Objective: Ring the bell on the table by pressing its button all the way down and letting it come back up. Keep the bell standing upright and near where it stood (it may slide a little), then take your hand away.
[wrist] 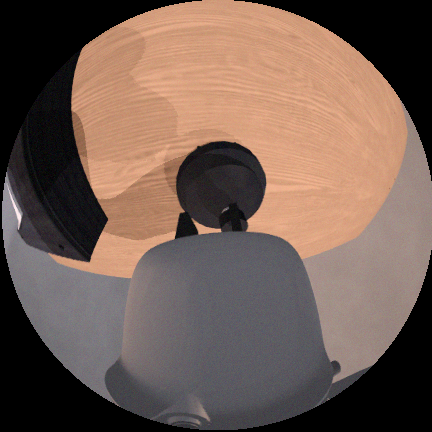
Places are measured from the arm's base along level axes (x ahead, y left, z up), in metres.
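Pixels of known places: end effector, tool point: [211, 231].
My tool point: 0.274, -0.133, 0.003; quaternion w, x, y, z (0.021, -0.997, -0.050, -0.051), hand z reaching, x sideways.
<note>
Ahead of a thing's pixels: the offset from my tool point to its top centre, as dx, dy, dz. Level surfaces: height alone.
The bell @(+0.014, -0.011, -0.008) [215, 187] has a dark round body and stands on the wooden table @(dz -0.069) [280, 90], near the middle of the wrist view. Its dark button cap @(+0.014, -0.011, -0.008) [243, 223] shows at the bell's lower right side in the picture, with a small pale bit of stem beside it. My gripper [209, 220] is open, its two black fingertips apart and nothing between them. The right fingertip overlaps the button cap in the picture; whether it touches the cap cannot be told. The left fingertip shows beside the bell's lower left rim. The grey housing hides the rest of the fingers.
A large black curved object [55, 165] rises at the left of the view. Soft shadows lie on the table between it and the bell. The table's edge curves round at the right, with grey floor beyond it.
</note>
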